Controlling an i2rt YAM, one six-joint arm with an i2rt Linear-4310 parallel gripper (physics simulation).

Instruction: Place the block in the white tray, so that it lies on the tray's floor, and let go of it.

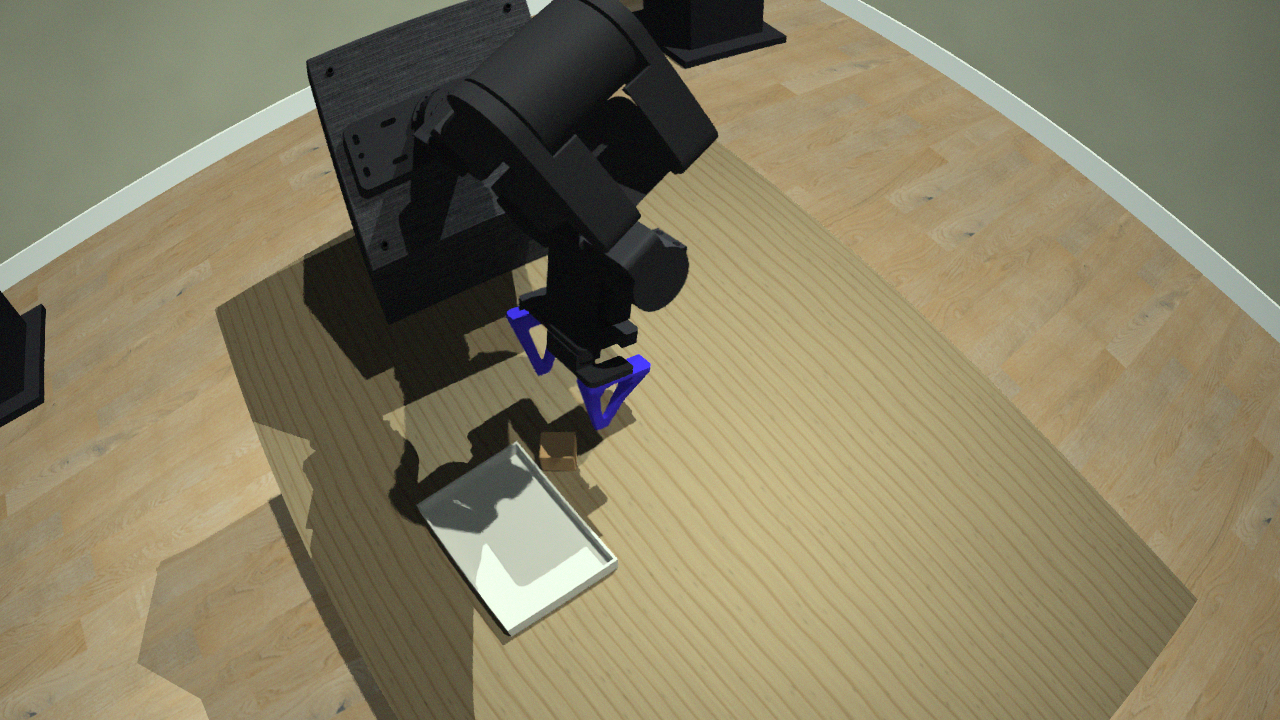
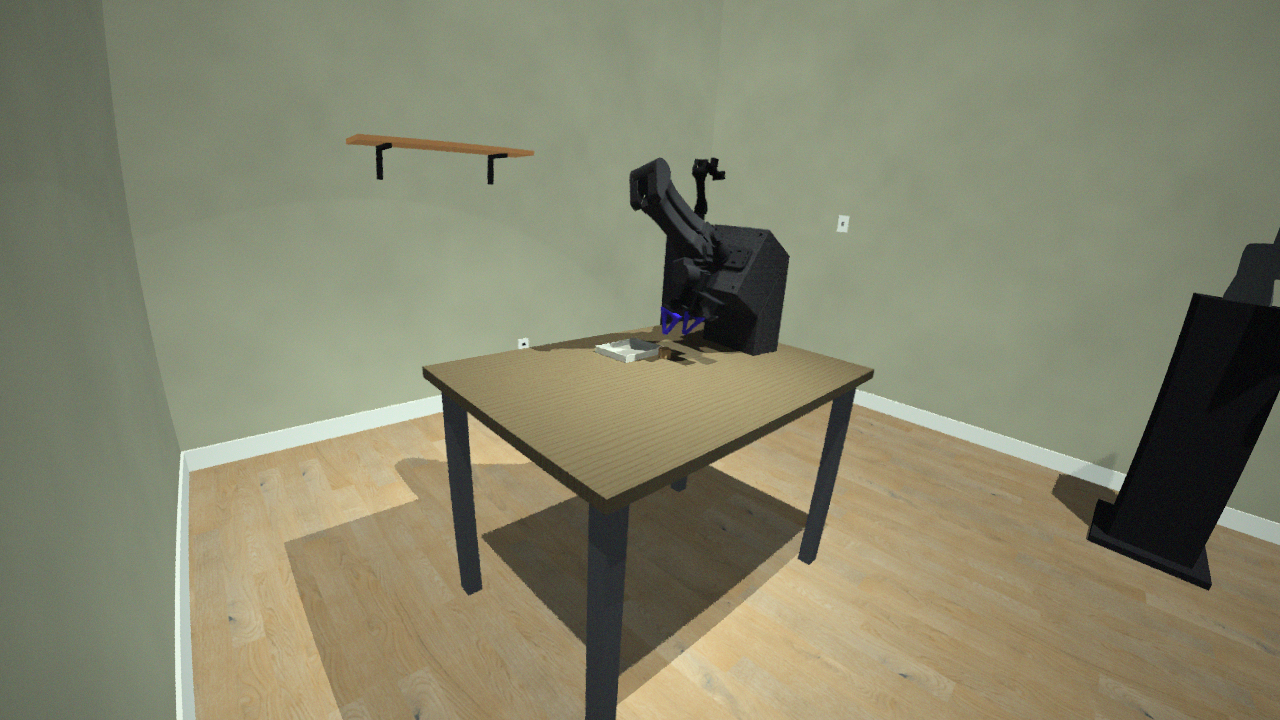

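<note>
A small brown block lies on the table, outside the tray, close beside its long side near the corner toward the robot base. The white tray lies flat on the table, and no block shows on its floor. My gripper is open, with its two blue fingers spread wide and nothing between them. It hangs above the table, on the robot-base side of the block. Whether the block touches the tray wall is hard to tell.
The black robot base block stands at the table's back edge. The wooden table extends away from the tray toward the front. The arm's shadow falls across part of the tray.
</note>
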